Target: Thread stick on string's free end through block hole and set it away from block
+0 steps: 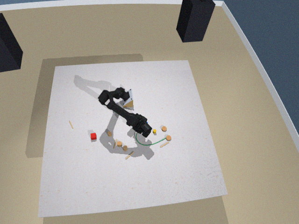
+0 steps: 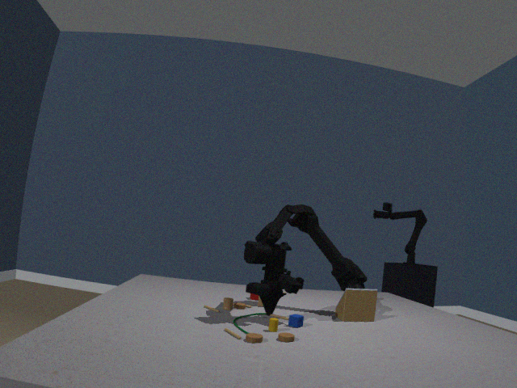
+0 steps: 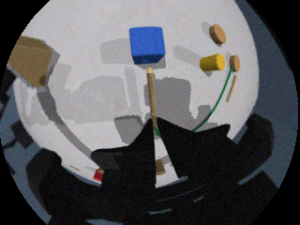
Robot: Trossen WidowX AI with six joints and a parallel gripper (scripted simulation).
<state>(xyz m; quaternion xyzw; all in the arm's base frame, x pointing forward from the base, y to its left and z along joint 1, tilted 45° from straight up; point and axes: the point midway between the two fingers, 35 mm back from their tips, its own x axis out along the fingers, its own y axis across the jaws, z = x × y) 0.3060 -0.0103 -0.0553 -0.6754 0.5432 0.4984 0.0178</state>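
Now: gripper tip 70 mm to the right of the blue cube and 60 mm past it. From my gripper tip the other things lie so: round wooden button 220 mm to the left, 90 mm ahead, 10 mm below; then red cube 330 mm to the right, 30 mm behind; then yellow cylinder 130 mm to the left, 20 mm ahead.
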